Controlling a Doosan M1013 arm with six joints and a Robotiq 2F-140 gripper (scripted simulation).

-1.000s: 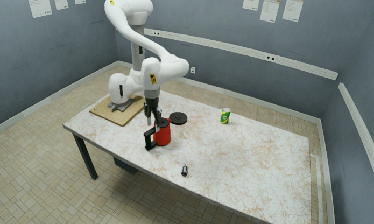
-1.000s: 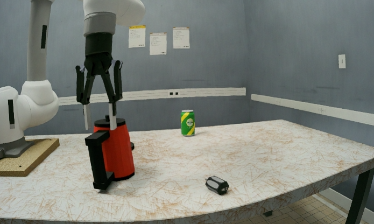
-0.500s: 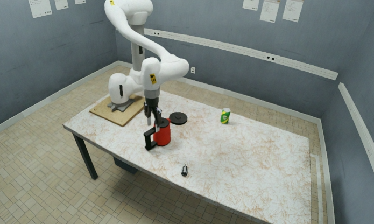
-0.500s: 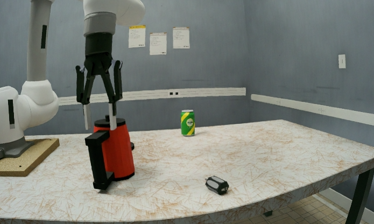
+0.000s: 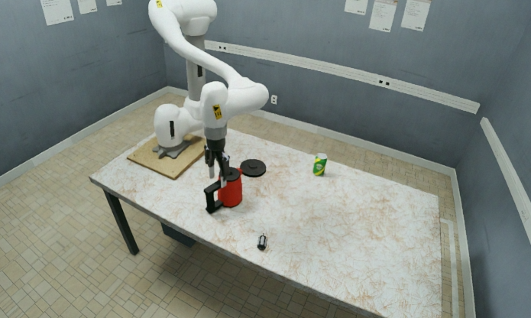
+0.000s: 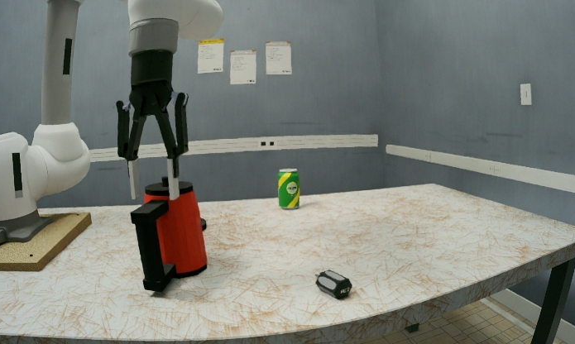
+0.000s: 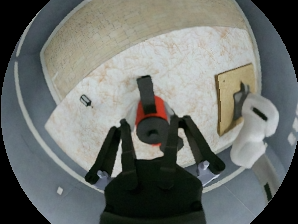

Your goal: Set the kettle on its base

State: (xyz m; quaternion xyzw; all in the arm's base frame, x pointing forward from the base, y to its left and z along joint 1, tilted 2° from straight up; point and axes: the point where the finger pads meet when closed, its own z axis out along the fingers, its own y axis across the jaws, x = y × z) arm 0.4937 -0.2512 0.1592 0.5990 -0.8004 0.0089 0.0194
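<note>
The red kettle lies 10 cm below my hand, 3 cm to the left of it and 1 cm ahead of it. The rest, counted from my hand: yellow can 48 cm to the left, 36 cm ahead, 12 cm below; small black object 27 cm ahead, 17 cm below, 10 cm to the right; kettle base 34 cm to the left, 17 cm below, 2 cm ahead.
</note>
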